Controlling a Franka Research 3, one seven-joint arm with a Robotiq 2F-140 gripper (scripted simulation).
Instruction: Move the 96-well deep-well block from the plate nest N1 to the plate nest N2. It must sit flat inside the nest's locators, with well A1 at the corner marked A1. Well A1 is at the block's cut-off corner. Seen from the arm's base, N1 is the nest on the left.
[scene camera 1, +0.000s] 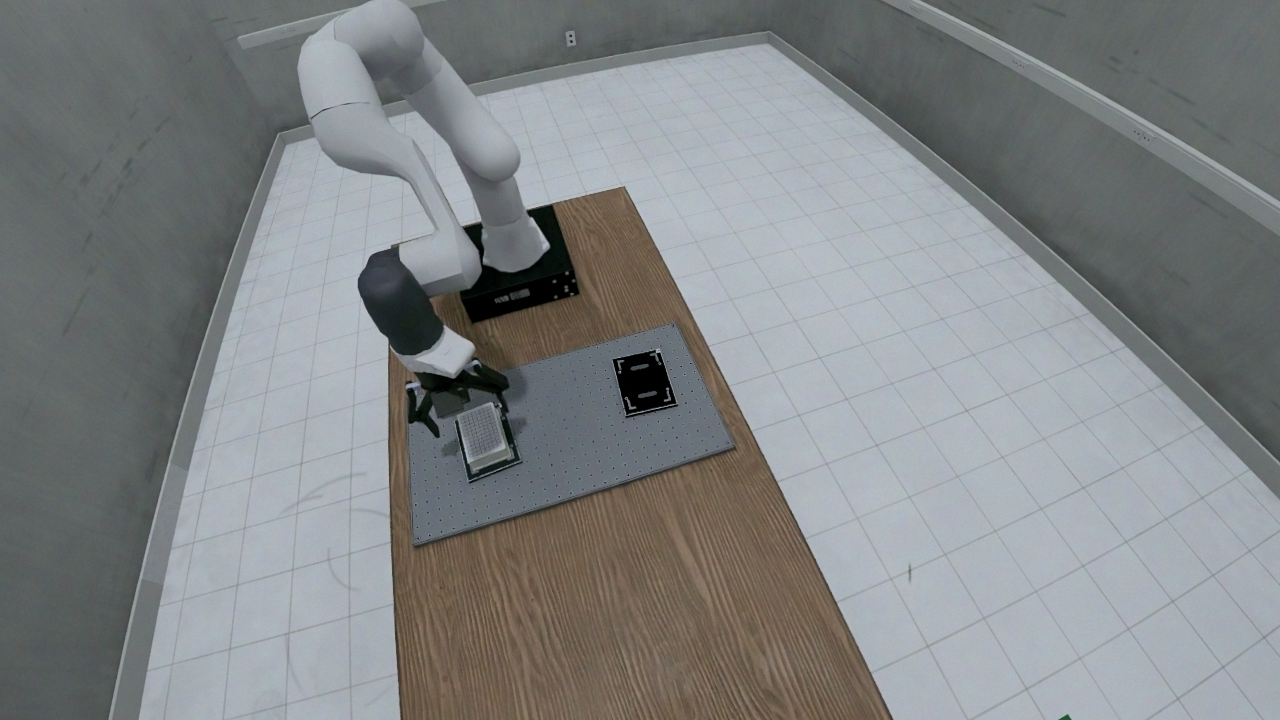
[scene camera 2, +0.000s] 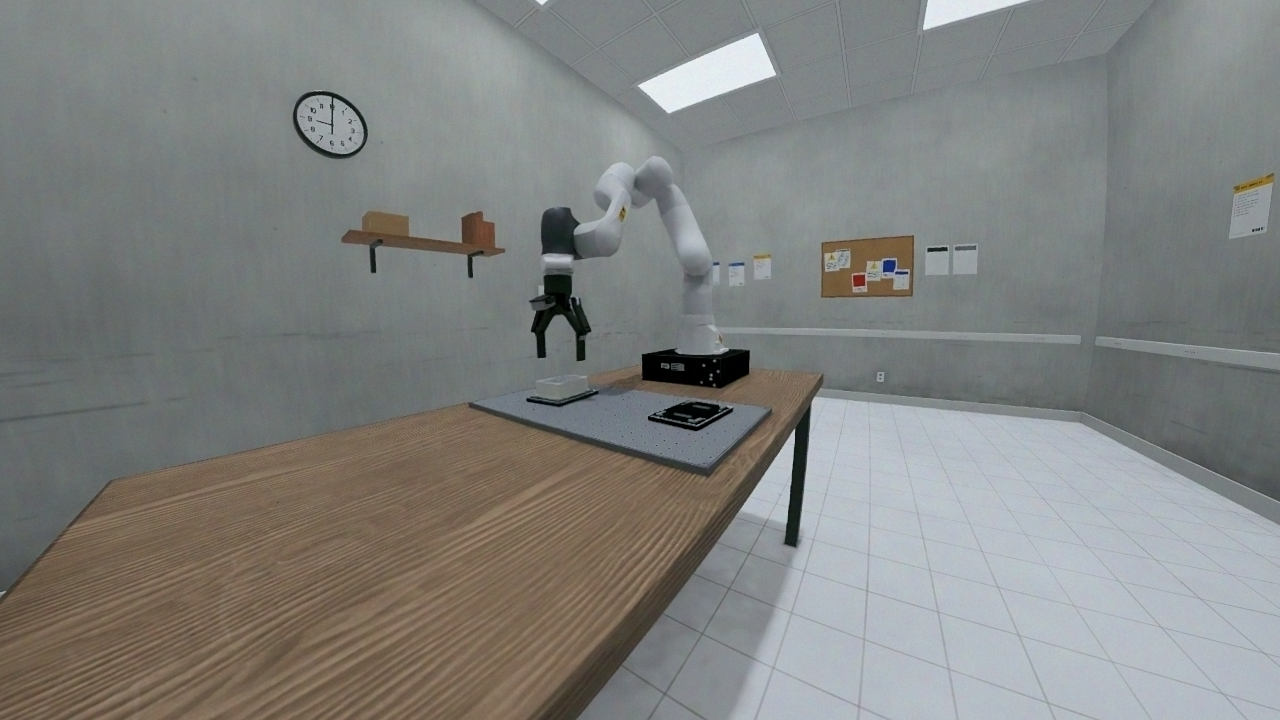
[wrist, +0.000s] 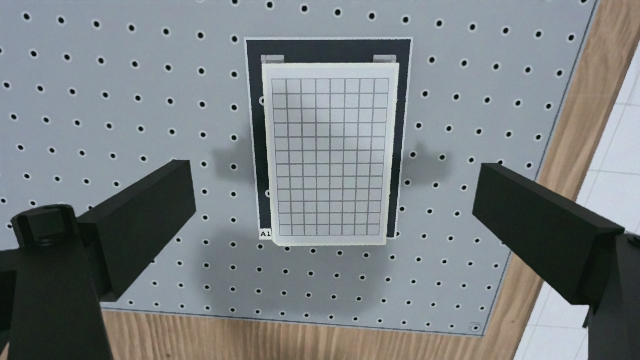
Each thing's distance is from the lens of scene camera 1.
my gripper (scene camera 1: 471, 419): 105 cm
96-well deep-well block (scene camera 1: 485, 443): 107 cm
plate nest N2 (scene camera 1: 505, 423): 113 cm
